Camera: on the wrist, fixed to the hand. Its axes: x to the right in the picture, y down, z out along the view.
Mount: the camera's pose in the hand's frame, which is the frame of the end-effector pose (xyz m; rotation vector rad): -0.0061 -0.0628 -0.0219 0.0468 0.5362 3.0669
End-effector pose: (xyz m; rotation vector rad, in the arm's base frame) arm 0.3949 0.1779 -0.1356 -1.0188 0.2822 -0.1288
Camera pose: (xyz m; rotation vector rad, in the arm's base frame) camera 0.3842 0.1287 -0.0917 0.4527 1.9037 2.3113
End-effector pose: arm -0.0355 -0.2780 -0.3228 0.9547 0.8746 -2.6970
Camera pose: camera -0.0392 -0.2144 -0.3029 0.9488 -0.6573 0.2368
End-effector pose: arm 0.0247 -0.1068 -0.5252 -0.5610 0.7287 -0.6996
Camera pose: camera -0.0184 -0.1473 -0.4942 1.0849 1.0853 2.0614
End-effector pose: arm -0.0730 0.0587 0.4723 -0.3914 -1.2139 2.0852
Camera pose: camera -0.0308 0.0894 0.5139 1.3235 -0.4731 -0.7315
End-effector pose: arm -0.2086 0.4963 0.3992 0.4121 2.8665 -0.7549
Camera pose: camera -0.2232 0.4534 0.4483 2.9483 -0.3373 0.2360
